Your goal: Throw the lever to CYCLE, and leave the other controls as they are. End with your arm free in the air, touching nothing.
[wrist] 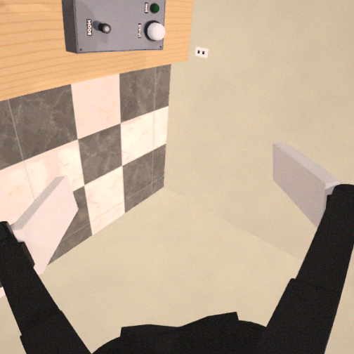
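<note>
A grey control panel (122, 40) shows in part at the top of the wrist view, cut off by the frame's edge. On it is a small dark lever with a light tip (104, 28), beside the label MODE (89, 27). The word CYCLE cannot be made out. A white round button (155, 31) and a dark green lamp (155, 8) are on the panel's right side. My gripper (171, 176) is open, its two pale pads wide apart with nothing between them. It is apart from the panel, which lies beyond the fingertips toward the top of the view.
The panel rests on a wooden table top (30, 70) whose edges run along the right and below it. A checkered tile floor (100, 150) lies beneath. A pale wall (260, 75) with a white socket (201, 52) is to the right.
</note>
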